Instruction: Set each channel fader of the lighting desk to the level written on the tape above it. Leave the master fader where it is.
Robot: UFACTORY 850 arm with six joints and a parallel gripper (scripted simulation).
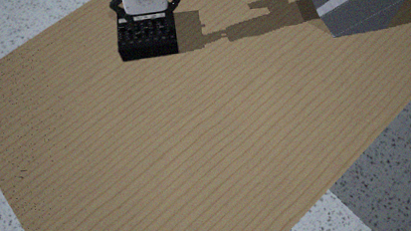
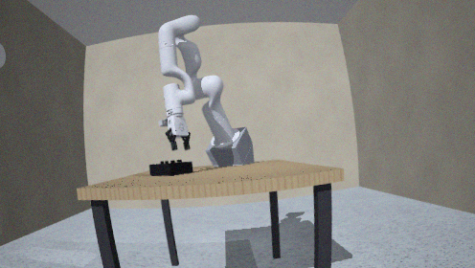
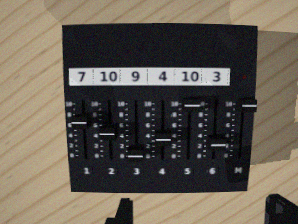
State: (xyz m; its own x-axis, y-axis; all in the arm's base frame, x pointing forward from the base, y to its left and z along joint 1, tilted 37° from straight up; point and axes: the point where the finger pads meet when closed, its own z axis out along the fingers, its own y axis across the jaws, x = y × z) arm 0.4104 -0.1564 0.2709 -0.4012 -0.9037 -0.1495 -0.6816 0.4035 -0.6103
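The fader 3 lies 2 cm ahead of my hand, 5 cm to the right of it and 6 cm below it. Also, from my hand: fader 2 (3 cm ahead, 7 cm to the right, 6 cm below); then fader 5 (4 cm behind, 5 cm to the right, 6 cm below); then fader 4 (4 cm to the right, 6 cm below).
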